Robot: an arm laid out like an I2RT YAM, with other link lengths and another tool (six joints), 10 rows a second.
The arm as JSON. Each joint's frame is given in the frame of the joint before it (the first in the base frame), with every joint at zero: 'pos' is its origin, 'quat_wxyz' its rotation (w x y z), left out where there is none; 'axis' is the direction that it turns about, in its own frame. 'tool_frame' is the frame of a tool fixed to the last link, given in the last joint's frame.
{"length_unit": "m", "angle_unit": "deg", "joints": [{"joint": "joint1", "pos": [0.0, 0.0, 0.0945], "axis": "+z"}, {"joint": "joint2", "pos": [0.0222, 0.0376, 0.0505], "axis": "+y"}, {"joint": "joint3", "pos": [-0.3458, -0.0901, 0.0], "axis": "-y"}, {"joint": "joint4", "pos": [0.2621, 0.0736, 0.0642], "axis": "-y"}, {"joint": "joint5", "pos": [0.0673, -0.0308, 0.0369], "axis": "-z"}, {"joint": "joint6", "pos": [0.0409, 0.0, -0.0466], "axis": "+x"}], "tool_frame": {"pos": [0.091, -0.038, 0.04], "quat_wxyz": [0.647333, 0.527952, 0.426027, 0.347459]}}
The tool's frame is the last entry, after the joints.
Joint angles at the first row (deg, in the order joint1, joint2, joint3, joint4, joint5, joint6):
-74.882, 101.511, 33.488, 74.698, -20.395, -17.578
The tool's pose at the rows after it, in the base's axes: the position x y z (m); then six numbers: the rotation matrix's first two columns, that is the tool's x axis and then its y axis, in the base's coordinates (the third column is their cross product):
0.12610 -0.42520 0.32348 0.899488 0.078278 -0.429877 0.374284 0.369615 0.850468
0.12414 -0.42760 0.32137 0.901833 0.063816 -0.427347 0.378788 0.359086 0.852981
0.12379 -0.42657 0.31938 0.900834 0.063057 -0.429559 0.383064 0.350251 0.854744
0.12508 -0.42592 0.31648 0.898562 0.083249 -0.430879 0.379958 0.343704 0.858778
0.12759 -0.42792 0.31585 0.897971 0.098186 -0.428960 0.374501 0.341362 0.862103
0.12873 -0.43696 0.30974 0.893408 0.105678 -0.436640 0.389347 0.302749 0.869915
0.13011 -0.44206 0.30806 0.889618 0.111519 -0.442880 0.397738 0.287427 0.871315
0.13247 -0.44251 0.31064 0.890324 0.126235 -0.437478 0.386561 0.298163 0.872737
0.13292 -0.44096 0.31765 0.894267 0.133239 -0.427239 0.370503 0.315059 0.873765
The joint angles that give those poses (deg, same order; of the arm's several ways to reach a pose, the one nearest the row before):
-74.883, 102.301, 33.222, 75.673, -19.250, -17.401
-74.883, 102.743, 33.311, 75.850, -18.196, -17.314
-74.796, 102.570, 32.959, 75.501, -17.843, -17.401
-74.883, 102.481, 32.784, 74.798, -18.806, -17.228
-74.796, 102.655, 33.308, 74.097, -19.425, -16.964
-74.794, 103.093, 34.798, 70.591, -18.810, -17.138
-74.796, 103.269, 35.859, 68.556, -18.720, -17.402
-74.794, 103.271, 36.298, 68.554, -19.771, -17.053
-74.881, 102.657, 36.563, 68.816, -20.653, -16.438

